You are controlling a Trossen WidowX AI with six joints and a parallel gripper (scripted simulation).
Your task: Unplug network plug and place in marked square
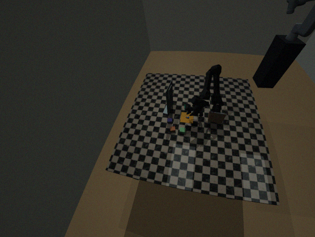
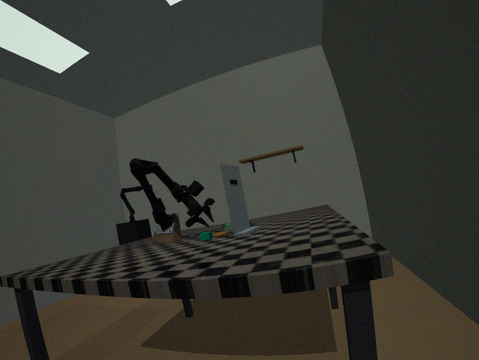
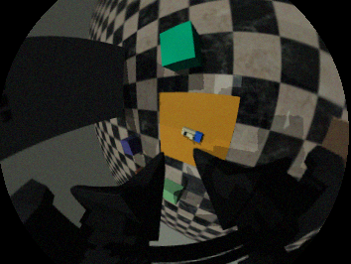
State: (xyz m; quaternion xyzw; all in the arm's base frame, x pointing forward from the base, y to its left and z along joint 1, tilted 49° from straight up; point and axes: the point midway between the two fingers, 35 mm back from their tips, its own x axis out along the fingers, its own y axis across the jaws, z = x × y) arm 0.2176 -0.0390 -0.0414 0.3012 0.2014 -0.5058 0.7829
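The network plug lies 1 cm to the right of my gripper tip and 5 cm below it. Round my gripper tip: purple cube (17 cm ahead, 4 cm to the left, 4 cm below); light green cube (5 cm ahead, 15 cm to the left, 4 cm below); orange marked square (1 cm ahead, 5 cm below).
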